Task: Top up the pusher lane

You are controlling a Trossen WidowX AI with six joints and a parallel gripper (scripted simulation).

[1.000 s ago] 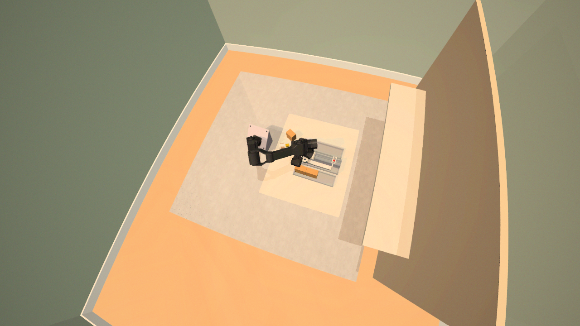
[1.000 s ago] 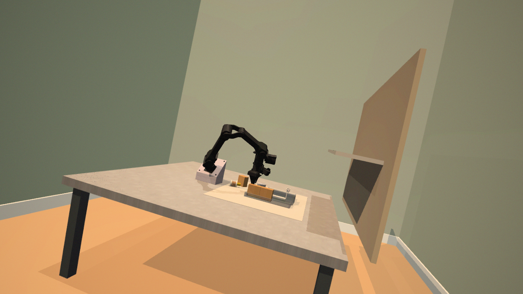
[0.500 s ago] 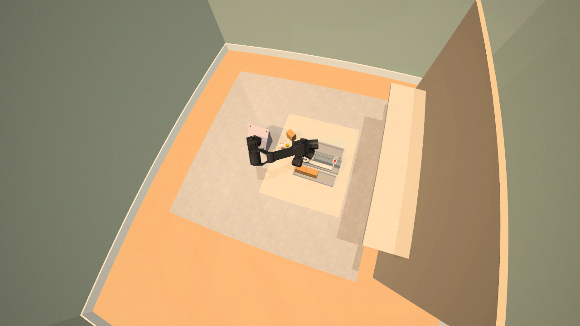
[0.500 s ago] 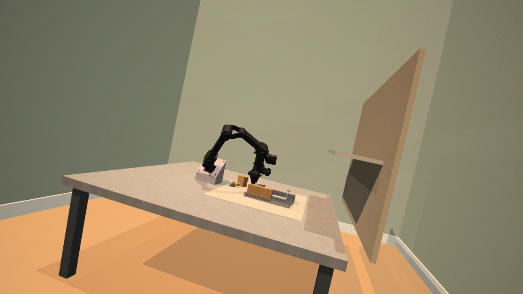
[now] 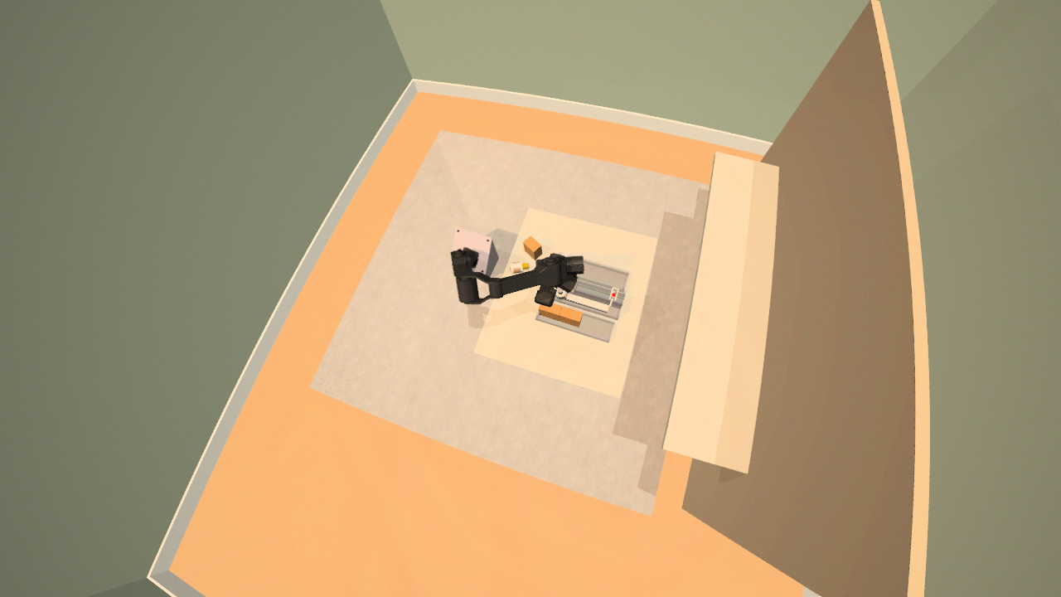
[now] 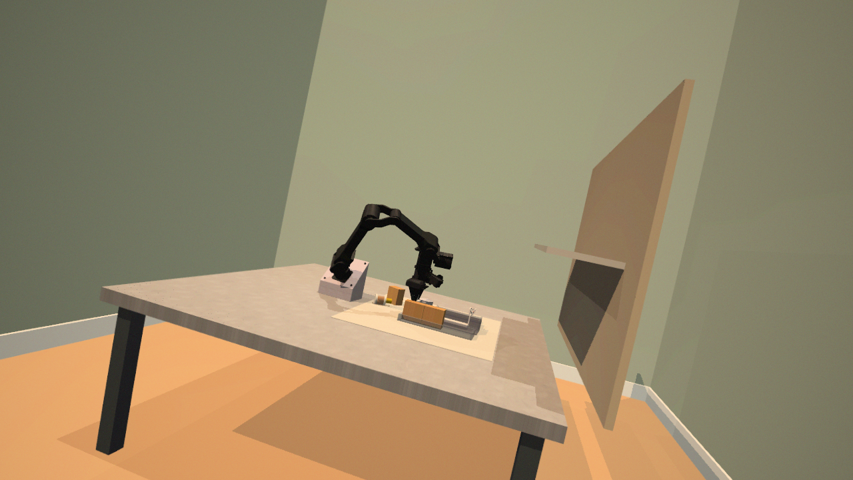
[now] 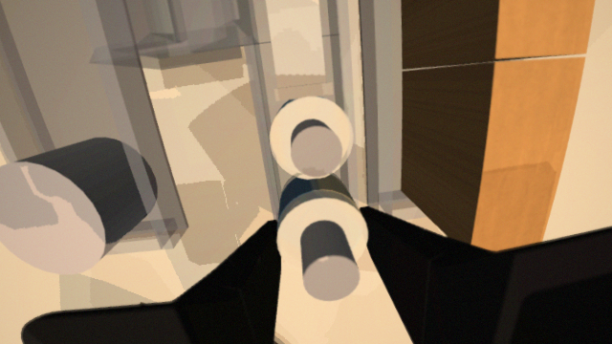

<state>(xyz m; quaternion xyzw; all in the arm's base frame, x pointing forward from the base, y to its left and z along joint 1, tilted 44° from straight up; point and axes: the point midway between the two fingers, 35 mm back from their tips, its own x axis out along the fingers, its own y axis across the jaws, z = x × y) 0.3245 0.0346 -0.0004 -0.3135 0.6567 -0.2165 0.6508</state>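
Right now my gripper tip is 130 mm to the right of the grey lid and 30 mm above it. Round my gripper tip: grey lane rack (140 mm ahead, 40 mm to the left, 40 mm below).
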